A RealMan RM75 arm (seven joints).
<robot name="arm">
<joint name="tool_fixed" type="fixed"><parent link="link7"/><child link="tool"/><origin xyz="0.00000 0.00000 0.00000"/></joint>
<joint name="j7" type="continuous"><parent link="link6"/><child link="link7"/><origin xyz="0.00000 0.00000 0.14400"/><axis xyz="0 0 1"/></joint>
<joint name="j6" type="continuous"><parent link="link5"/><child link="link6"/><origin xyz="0.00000 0.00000 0.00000"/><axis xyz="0 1 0"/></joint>
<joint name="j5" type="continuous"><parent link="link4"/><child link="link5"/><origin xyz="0.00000 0.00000 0.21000"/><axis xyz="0 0 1"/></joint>
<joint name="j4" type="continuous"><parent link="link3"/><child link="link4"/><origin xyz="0.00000 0.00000 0.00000"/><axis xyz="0 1 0"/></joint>
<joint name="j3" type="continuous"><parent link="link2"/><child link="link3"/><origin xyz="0.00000 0.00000 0.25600"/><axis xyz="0 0 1"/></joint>
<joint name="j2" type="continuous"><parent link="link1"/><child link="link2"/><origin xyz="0.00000 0.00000 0.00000"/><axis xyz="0 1 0"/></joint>
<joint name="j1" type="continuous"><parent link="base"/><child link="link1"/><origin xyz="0.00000 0.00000 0.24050"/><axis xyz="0 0 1"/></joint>
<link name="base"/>
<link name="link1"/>
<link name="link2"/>
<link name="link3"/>
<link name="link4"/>
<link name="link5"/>
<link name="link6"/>
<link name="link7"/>
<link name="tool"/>
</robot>
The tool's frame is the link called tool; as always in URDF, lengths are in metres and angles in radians. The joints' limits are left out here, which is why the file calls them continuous.
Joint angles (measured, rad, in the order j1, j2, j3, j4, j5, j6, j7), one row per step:
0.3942 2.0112 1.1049 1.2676 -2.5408 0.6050 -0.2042
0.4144 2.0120 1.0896 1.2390 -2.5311 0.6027 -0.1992
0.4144 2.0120 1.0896 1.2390 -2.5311 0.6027 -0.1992
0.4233 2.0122 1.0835 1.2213 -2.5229 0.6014 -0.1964
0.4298 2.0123 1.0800 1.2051 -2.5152 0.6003 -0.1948
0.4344 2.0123 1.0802 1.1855 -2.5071 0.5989 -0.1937
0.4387 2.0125 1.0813 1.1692 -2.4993 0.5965 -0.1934
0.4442 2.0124 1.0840 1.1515 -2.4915 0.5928 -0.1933
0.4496 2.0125 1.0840 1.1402 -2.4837 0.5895 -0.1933
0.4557 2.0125 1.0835 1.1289 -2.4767 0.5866 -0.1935
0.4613 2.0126 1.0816 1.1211 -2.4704 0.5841 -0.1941
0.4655 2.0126 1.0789 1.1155 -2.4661 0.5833 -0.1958
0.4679 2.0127 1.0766 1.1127 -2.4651 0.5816 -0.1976
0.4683 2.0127 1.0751 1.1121 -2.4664 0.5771 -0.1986
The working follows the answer.
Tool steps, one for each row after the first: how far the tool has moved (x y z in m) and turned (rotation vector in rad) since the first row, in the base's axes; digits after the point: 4 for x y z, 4 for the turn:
0.0012 -0.0001 -0.0054 -0.0177 -0.0092 -0.0043
0.0012 -0.0001 -0.0054 -0.0177 -0.0092 -0.0043
0.0032 -0.0002 -0.0080 -0.0261 -0.0126 -0.0131
0.0058 -0.0003 -0.0097 -0.0321 -0.0156 -0.0230
0.0101 0.0000 -0.0108 -0.0354 -0.0189 -0.0388
0.0134 0.0005 -0.0116 -0.0368 -0.0200 -0.0514
0.0166 0.0017 -0.0118 -0.0360 -0.0209 -0.0638
0.0177 0.0025 -0.0125 -0.0368 -0.0194 -0.0701
0.0187 0.0033 -0.0131 -0.0380 -0.0192 -0.0751
0.0188 0.0039 -0.0140 -0.0401 -0.0184 -0.0767
0.0189 0.0040 -0.0148 -0.0434 -0.0199 -0.0765
0.0187 0.0041 -0.0153 -0.0450 -0.0218 -0.0736
0.0184 0.0043 -0.0154 -0.0431 -0.0221 -0.0692

Tool pose at each row, in the base's axes (x y z in m, rotation vector in rad; rounded; the steps above come from the unrounded poses):
0.1888 0.3398 -0.0945 -2.4052 0.7780 -0.0130
0.1900 0.3397 -0.1000 -2.4185 0.7820 -0.0328
0.1900 0.3397 -0.1000 -2.4185 0.7820 -0.0328
0.1920 0.3395 -0.1025 -2.4223 0.7924 -0.0438
0.1946 0.3395 -0.1043 -2.4234 0.8040 -0.0538
0.1989 0.3398 -0.1054 -2.4195 0.8221 -0.0656
0.2021 0.3403 -0.1061 -2.4154 0.8370 -0.0725
0.2054 0.3415 -0.1064 -2.4093 0.8513 -0.0783
0.2065 0.3423 -0.1070 -2.4076 0.8598 -0.0793
0.2075 0.3431 -0.1077 -2.4066 0.8661 -0.0815
0.2075 0.3437 -0.1085 -2.4080 0.8688 -0.0821
0.2076 0.3438 -0.1093 -2.4110 0.8684 -0.0853
0.2075 0.3438 -0.1099 -2.4133 0.8643 -0.0870
0.2072 0.3441 -0.1100 -2.4133 0.8585 -0.0847

